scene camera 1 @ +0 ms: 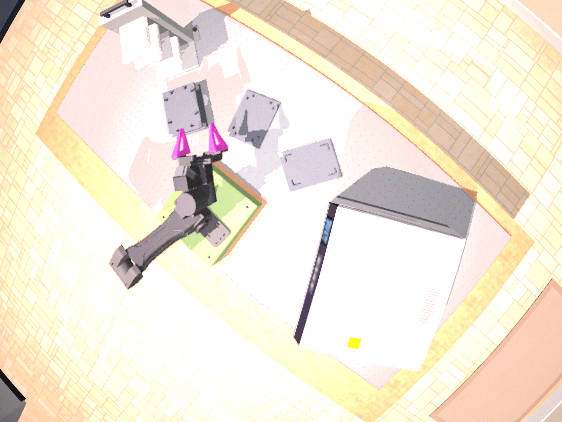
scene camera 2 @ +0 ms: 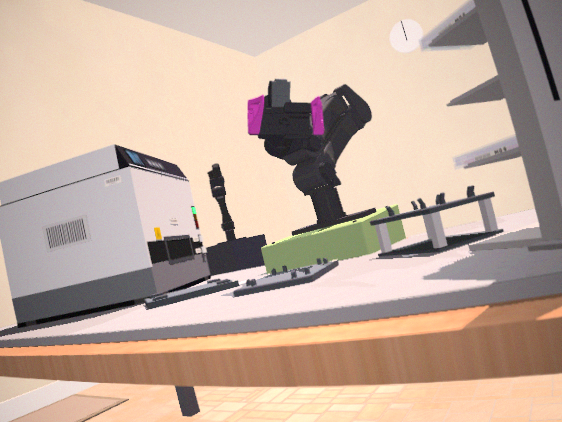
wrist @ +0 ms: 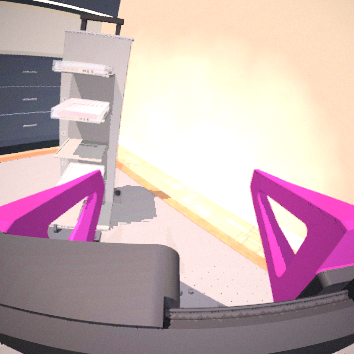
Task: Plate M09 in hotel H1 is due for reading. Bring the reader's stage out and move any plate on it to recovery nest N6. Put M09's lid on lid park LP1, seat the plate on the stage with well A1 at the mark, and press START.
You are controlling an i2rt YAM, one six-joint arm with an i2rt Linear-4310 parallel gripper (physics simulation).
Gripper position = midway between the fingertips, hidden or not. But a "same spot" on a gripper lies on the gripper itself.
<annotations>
my gripper: scene camera 1; scene camera 2; wrist 176, 177
same spot on grey nest plate: (scene camera 2: 156, 300) = (scene camera 1: 325, 140)
same spot on my gripper: (scene camera 1: 215, 150) = (scene camera 2: 247, 102)
</annotations>
